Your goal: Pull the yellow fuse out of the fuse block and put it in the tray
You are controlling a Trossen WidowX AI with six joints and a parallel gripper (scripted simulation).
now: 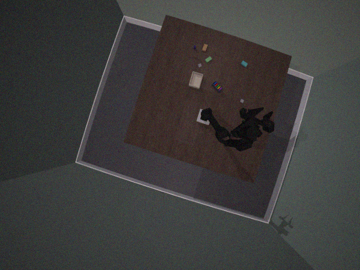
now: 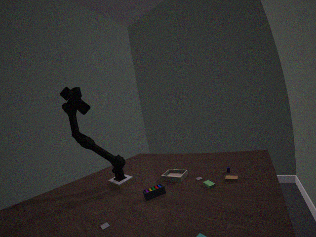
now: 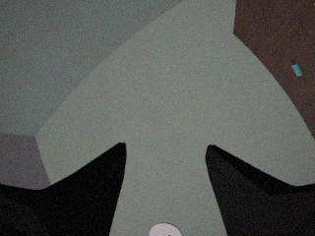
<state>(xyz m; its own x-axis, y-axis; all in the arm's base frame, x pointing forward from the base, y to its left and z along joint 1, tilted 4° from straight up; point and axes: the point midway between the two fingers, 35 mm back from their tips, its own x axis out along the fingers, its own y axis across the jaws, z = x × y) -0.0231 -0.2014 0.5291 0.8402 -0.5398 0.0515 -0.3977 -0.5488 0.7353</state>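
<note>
Now: gripper tip 26 cm short of the yellow fuse, 19 cm to the right of it and 54 cm above it. From my gripper tip the other things lie so: white tray 25 cm ahead, 41 cm to the left, 56 cm below; green block 49 cm ahead, 37 cm to the left, 56 cm below; teal block 57 cm ahead, 4 cm to the left, 56 cm below.
</note>
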